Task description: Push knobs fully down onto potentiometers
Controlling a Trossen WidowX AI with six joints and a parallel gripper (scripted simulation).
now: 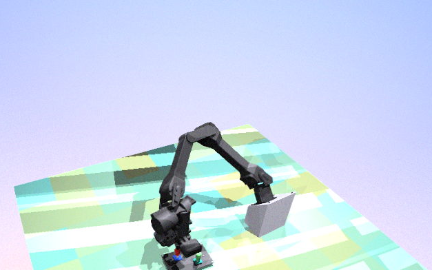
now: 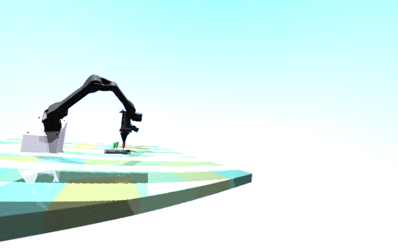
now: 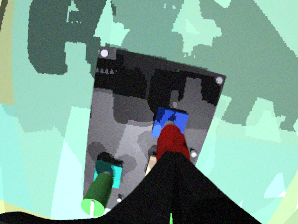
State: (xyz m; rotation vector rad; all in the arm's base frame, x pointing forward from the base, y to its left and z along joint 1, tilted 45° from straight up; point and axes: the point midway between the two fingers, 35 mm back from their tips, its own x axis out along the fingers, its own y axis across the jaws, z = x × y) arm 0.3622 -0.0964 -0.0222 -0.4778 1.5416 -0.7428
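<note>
My gripper tip is 1 cm above the red knob.
</note>
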